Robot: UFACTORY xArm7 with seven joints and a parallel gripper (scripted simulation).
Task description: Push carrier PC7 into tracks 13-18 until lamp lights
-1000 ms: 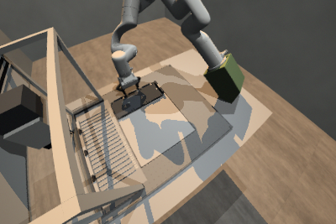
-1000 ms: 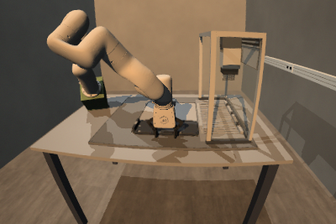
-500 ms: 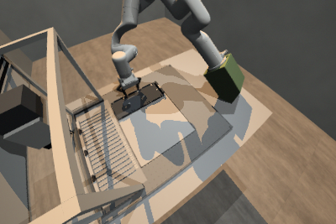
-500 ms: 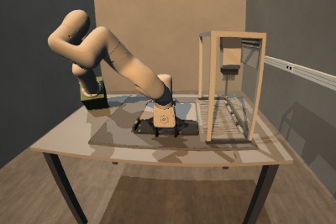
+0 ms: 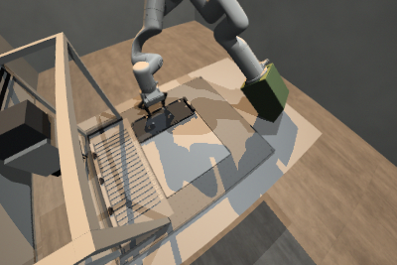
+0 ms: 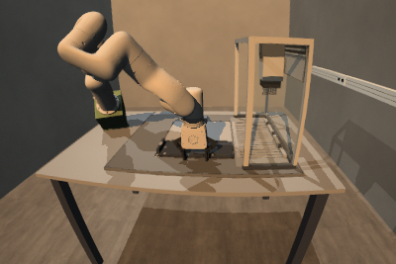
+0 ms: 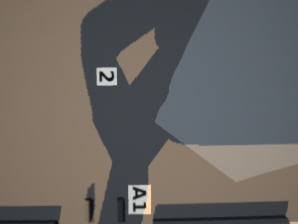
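Now: hand 80 mm to the right of the carrier PC7 and 10 mm past it.
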